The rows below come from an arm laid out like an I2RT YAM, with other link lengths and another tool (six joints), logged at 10 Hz.
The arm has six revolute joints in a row. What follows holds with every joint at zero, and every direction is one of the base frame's. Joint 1 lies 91.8 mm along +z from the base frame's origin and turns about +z. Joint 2 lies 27.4 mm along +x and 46.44 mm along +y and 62.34 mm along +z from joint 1 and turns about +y. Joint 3 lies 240.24 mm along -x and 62.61 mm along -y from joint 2 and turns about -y. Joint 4 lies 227.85 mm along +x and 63.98 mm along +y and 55.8 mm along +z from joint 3 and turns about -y. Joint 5 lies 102.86 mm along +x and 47.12 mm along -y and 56.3 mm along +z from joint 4 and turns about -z. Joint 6 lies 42.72 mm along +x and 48.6 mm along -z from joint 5 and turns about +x. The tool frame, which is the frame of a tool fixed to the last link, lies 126 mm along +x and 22 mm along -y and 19 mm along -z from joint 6; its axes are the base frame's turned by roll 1.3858, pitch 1.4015 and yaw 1.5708 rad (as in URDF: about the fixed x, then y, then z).
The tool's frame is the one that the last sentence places.
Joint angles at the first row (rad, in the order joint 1, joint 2, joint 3, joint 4, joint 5, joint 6):
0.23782, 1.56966, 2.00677, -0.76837, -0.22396, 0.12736
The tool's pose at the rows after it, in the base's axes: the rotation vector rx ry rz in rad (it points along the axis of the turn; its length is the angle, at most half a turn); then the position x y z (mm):
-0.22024, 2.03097, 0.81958, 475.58, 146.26, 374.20
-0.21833, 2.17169, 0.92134, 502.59, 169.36, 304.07
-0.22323, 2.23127, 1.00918, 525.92, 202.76, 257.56
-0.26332, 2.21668, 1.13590, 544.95, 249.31, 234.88
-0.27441, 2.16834, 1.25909, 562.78, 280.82, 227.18
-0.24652, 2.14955, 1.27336, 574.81, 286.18, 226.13
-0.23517, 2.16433, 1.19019, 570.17, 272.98, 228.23
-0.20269, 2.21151, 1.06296, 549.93, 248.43, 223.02
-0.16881, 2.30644, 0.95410, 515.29, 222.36, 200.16
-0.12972, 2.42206, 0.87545, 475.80, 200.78, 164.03
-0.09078, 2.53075, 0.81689, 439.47, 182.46, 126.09
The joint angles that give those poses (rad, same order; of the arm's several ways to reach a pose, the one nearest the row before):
0.23782, 1.72229, 2.02550, -0.78979, -0.28800, 0.13231
0.24215, 1.90089, 2.06191, -0.79117, -0.36924, 0.14802
0.27567, 2.07114, 2.14219, -0.75698, -0.41423, 0.18264
0.32214, 2.23572, 2.27590, -0.70629, -0.48318, 0.23071
0.34062, 2.37787, 2.42637, -0.66057, -0.55719, 0.29231
0.34189, 2.45263, 2.53448, -0.66789, -0.55410, 0.32526
0.34077, 2.37202, 2.42276, -0.65183, -0.49180, 0.29719
0.34080, 2.20692, 2.17389, -0.61319, -0.39344, 0.26398
0.34132, 2.05419, 1.92448, -0.60901, -0.31621, 0.23596
0.34471, 1.94262, 1.70051, -0.60834, -0.26418, 0.22704
0.34577, 1.87283, 1.51770, -0.60104, -0.23158, 0.22704

